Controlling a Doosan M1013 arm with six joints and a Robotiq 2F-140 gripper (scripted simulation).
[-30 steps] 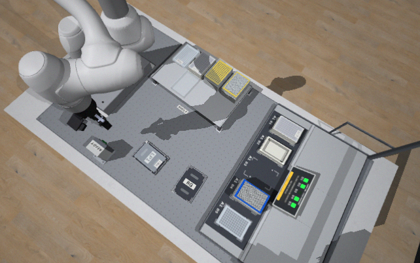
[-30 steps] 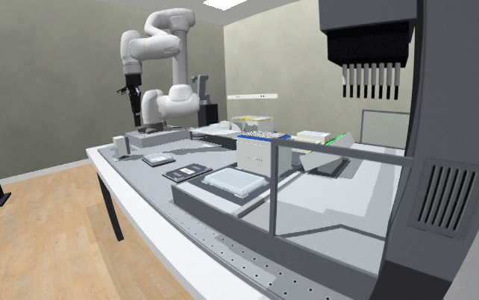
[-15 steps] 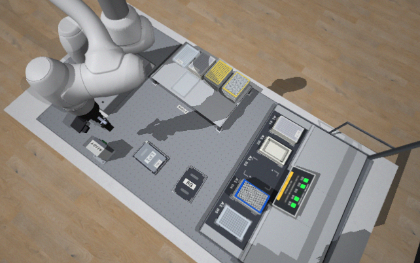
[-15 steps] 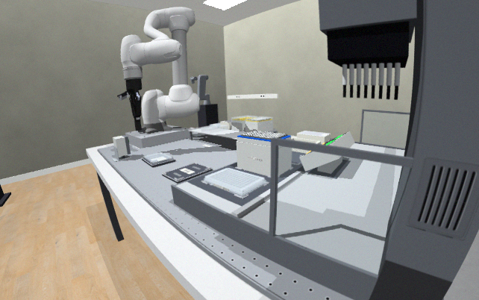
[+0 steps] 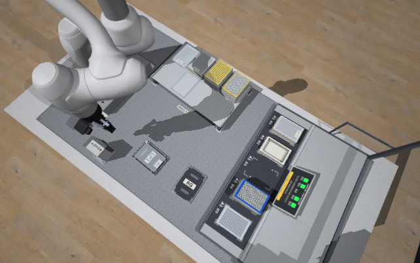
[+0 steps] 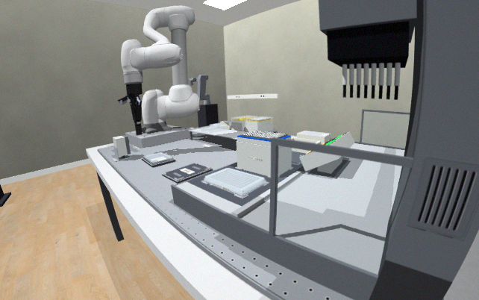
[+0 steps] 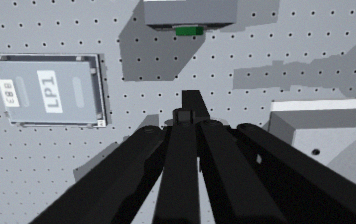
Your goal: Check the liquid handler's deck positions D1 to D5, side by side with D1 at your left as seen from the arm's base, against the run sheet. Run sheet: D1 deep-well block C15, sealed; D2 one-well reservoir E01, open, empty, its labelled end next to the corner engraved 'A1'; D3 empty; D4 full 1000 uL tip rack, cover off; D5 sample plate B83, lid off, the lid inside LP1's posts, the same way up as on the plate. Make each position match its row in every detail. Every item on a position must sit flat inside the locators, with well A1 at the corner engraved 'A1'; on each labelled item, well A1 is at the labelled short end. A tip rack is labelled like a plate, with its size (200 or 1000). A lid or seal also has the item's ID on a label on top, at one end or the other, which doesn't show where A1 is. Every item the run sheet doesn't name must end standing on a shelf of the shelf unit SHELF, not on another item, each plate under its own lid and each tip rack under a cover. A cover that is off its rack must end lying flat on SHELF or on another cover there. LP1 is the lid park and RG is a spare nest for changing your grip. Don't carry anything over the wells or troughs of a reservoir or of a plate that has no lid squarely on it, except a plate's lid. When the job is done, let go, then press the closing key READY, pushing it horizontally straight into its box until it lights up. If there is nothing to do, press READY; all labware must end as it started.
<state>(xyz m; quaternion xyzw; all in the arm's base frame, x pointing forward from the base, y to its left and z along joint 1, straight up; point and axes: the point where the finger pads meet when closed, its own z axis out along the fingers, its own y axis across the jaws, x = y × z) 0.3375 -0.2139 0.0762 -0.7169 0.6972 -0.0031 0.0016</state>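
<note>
The ready box is 8 cm to the right of my hand and 6 cm below it. From my hand the other things lie so: blue-rimmed tip rack: 66 cm ahead, 14 cm to the left, 2 cm below; then cream reservoir: 65 cm ahead, 39 cm to the left, 8 cm below; then shelf: 15 cm ahead, 47 cm to the left, 7 cm below.
</note>
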